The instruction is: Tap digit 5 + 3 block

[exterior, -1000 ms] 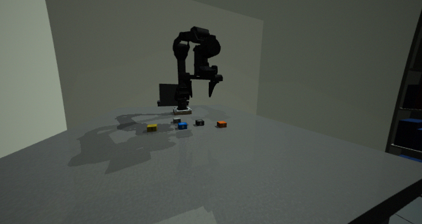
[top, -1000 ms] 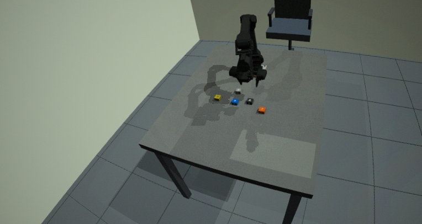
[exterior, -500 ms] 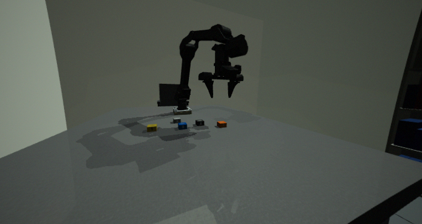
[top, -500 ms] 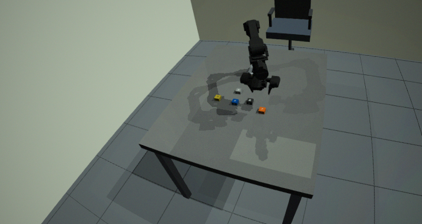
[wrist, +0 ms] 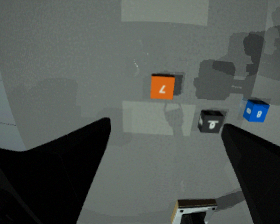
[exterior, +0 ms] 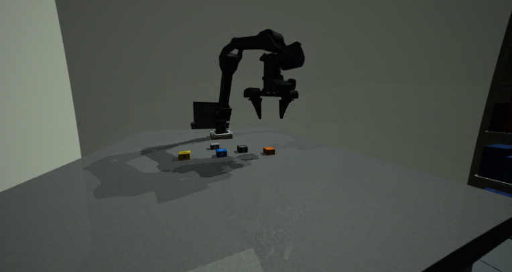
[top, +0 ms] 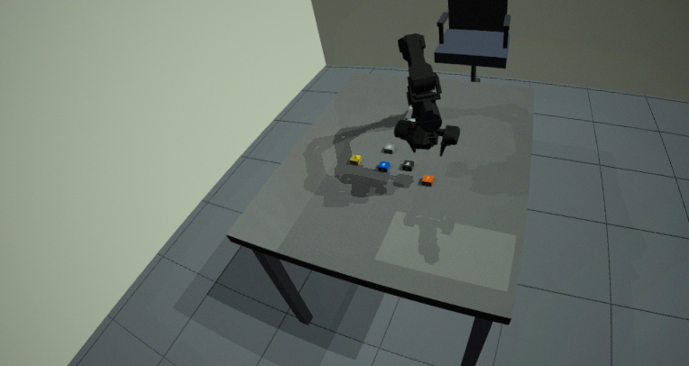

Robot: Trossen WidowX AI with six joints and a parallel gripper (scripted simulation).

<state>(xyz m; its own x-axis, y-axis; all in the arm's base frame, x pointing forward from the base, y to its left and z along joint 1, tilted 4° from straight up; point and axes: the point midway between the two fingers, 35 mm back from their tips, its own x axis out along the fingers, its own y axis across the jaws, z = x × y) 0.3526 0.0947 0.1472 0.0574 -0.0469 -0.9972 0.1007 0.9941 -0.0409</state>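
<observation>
The blue block lies 170 mm to the right of my gripper tip, 120 mm below it and 50 mm behind it. The rest, counted from my gripper tip: yellow block 280 mm to the right, 120 mm below, 70 mm behind; then orange block 120 mm below; then black block 120 mm below, 80 mm to the right, 60 mm behind.
</observation>
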